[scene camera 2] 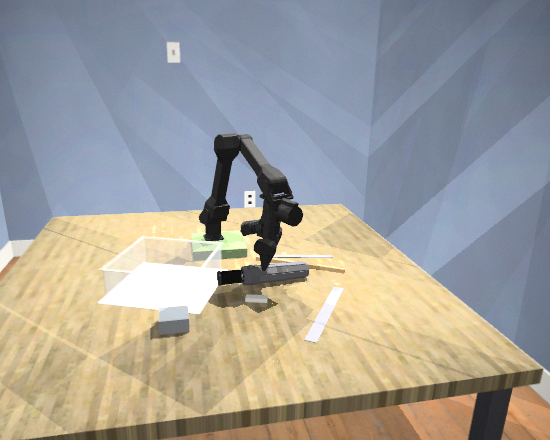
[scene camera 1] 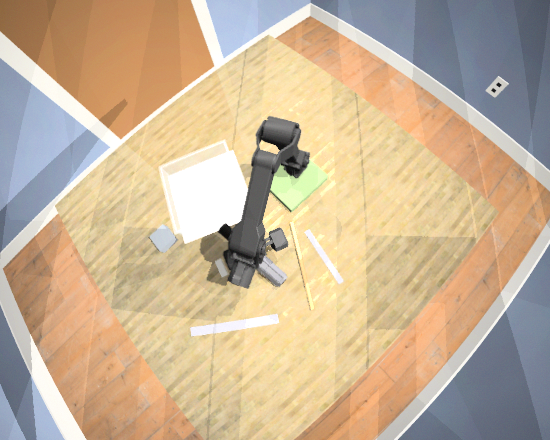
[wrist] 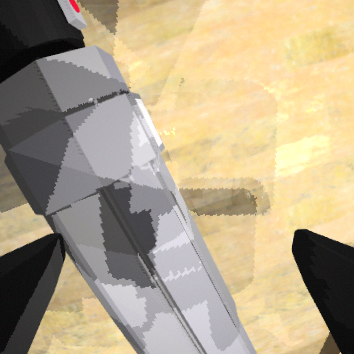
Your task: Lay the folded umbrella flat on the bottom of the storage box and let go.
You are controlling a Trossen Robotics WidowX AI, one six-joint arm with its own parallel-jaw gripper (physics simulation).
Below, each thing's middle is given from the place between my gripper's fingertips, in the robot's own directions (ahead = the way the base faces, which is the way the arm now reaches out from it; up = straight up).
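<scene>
As I look at the storage box [scene camera 2: 165, 272], I find my hand 4 cm beyond it and 29 cm to the left of it.
</scene>
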